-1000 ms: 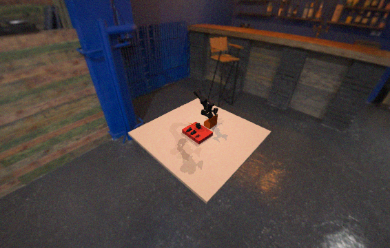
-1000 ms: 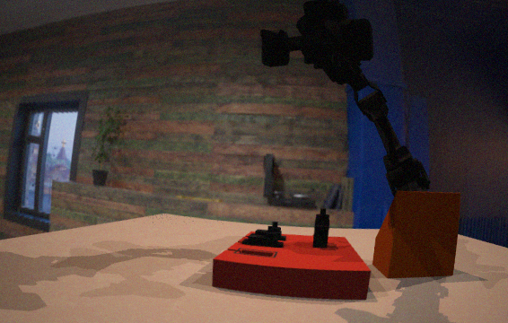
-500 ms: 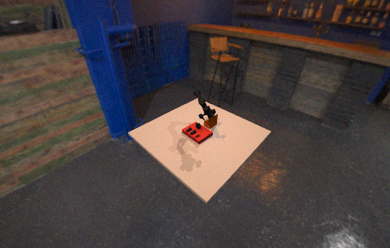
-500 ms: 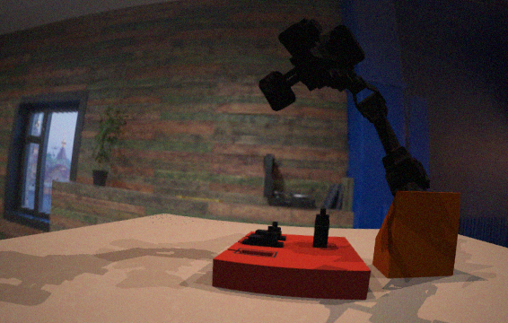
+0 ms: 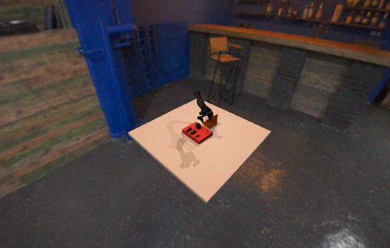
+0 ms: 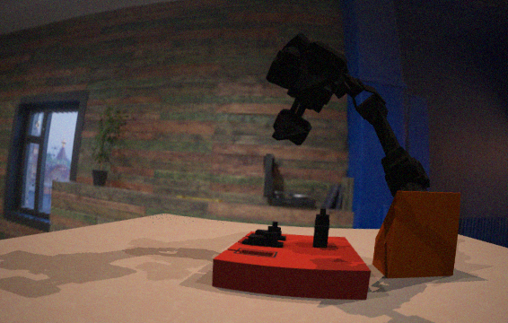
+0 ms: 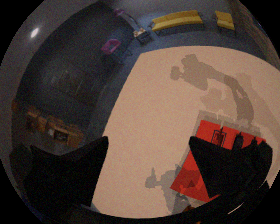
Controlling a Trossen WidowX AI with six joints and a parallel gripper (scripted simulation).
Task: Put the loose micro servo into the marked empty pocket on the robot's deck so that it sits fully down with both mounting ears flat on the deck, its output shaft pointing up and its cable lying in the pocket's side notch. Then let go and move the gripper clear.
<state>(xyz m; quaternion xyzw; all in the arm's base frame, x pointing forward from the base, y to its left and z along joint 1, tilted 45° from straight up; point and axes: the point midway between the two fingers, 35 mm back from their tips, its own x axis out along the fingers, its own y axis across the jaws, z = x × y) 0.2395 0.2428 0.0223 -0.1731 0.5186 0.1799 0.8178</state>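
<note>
The red deck is 60 mm behind my gripper tip, 170 mm to the right of it and 240 mm below it.
</note>
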